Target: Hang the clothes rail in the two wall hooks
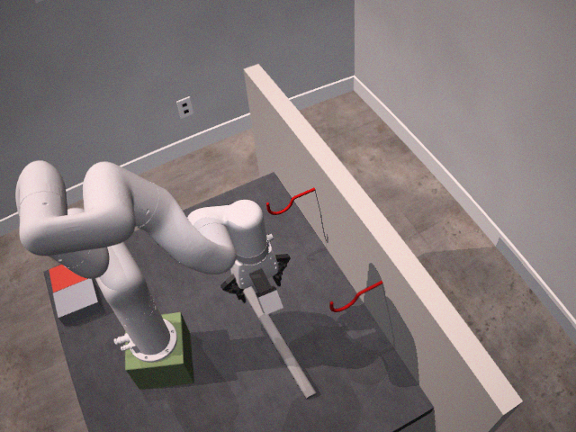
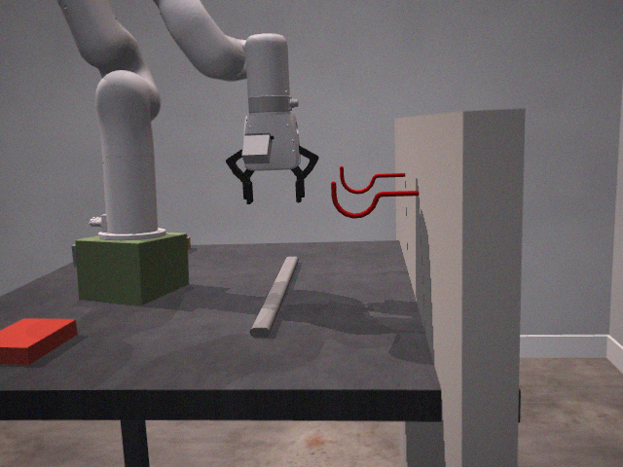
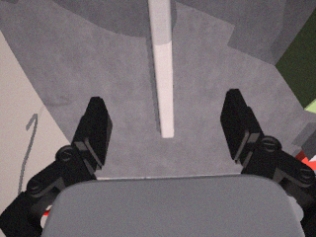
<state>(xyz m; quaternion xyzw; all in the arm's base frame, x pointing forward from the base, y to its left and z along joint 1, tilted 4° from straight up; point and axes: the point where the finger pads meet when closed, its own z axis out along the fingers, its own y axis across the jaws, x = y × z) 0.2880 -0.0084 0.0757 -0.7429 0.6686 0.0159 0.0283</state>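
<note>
Now: the grey clothes rail 17 cm below my hand. Also, from my hand: beige wall panel (40 cm below, 27 cm ahead, 5 cm to the left); then grey block (49 cm behind, 25 cm to the left, 16 cm below).
</note>
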